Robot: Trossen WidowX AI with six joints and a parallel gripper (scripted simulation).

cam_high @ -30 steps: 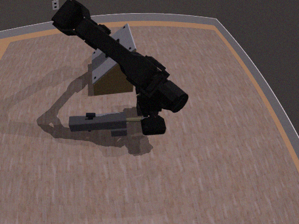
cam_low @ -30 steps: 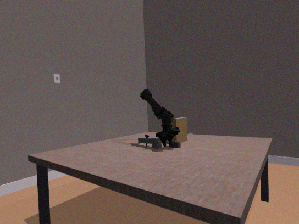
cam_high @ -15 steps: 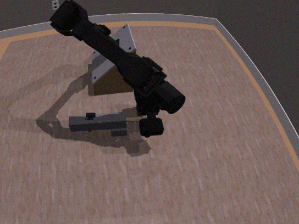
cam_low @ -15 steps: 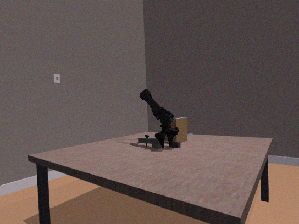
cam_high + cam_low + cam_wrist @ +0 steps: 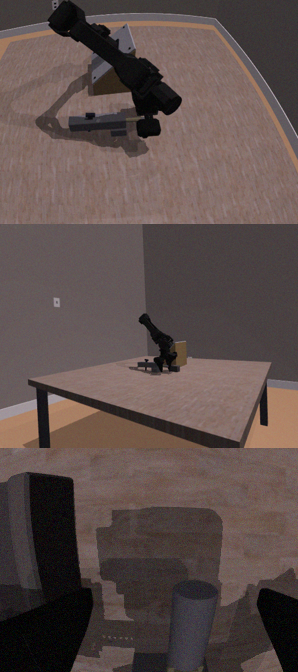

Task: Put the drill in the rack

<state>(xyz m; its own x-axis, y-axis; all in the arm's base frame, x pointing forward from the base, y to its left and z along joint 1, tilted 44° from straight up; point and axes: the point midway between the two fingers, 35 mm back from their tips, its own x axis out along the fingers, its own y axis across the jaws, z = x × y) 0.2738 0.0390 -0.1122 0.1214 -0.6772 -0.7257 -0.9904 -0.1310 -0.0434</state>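
The short bit lies 4 cm to the right of my gripper tip and 3 cm above it. Also, from my gripper tip: dark rack 8 cm behind, 2 cm to the left; grey housing block 14 cm to the right, 2 cm above, 1 cm ahead; dark key 17 cm to the right, 4 cm above, 1 cm ahead.
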